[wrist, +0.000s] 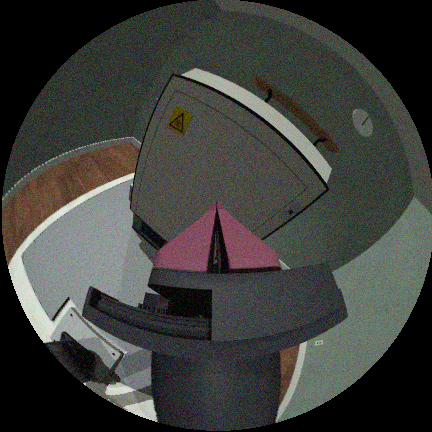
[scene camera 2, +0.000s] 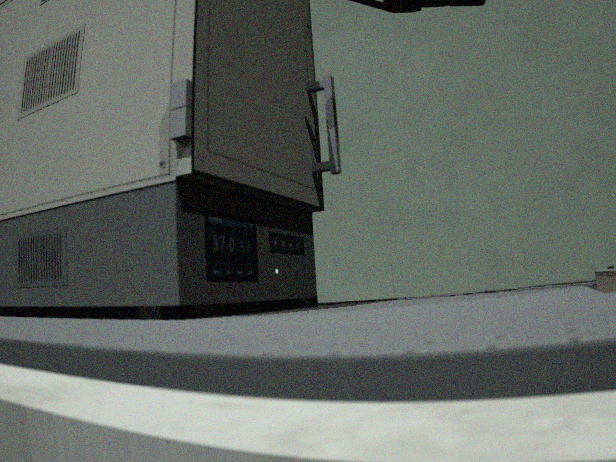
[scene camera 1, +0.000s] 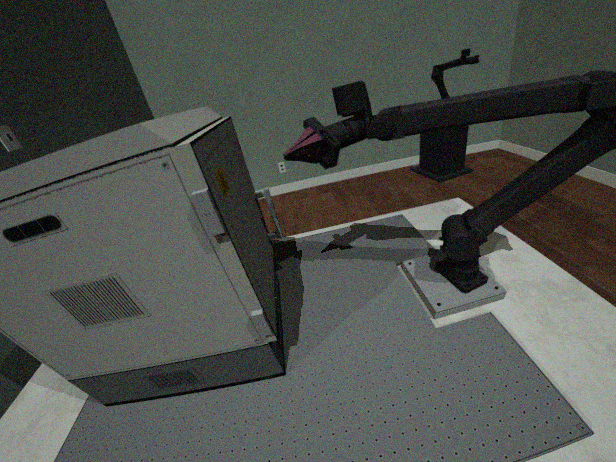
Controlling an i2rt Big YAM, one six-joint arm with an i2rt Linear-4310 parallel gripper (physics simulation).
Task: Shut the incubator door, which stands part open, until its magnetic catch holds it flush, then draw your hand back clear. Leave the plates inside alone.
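Pixels of known places: gripper, fingertip midpoint: (wrist: 215, 206) (scene camera 1: 284, 157); arm's base, origin of the base link: (scene camera 1: 459, 274).
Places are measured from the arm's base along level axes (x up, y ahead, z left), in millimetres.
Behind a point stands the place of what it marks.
Observation:
The incubator (scene camera 1: 115, 250) @(x 393, y 676, z 29 mm) (scene camera 2: 100, 150) @(x 172, y 649, z 34 mm) is a pale grey cabinet with a dark lower base. Its door (scene camera 1: 237, 215) @(x 362, y 504, z -22 mm) (scene camera 2: 255, 100) @(x 235, y 496, z -72 mm) (wrist: 215, 155) @(x 412, y 492, z -99 mm) lies against the cabinet front, and I see no open gap along the edges in view. The catch itself is hidden. The door handle (scene camera 1: 273, 212) @(x 252, y 436, z -220 mm) (scene camera 2: 333, 125) @(x 237, y 433, z -219 mm) is a grey upright bar on the far side of the door. The plates inside do not show behind the door. My gripper (scene camera 1: 286, 156) @(x 405, y 387, z -131 mm) (wrist: 215, 206) @(x 405, y 387, z -131 mm) is shut with pink fingertips together and empty. It hangs in the air in front of the door, apart from it.
The arm's base plate (scene camera 1: 450, 305) @(x 0, y 99, z 69 mm) stands on the table beyond the grey perforated mat (scene camera 1: 400, 390) @(x -17, y 320, z 182 mm). A second dark arm on a pedestal (scene camera 1: 442, 150) stands behind on the wooden floor. A wall shelf (wrist: 297, 115) and a round clock (wrist: 362, 122) show behind the incubator.

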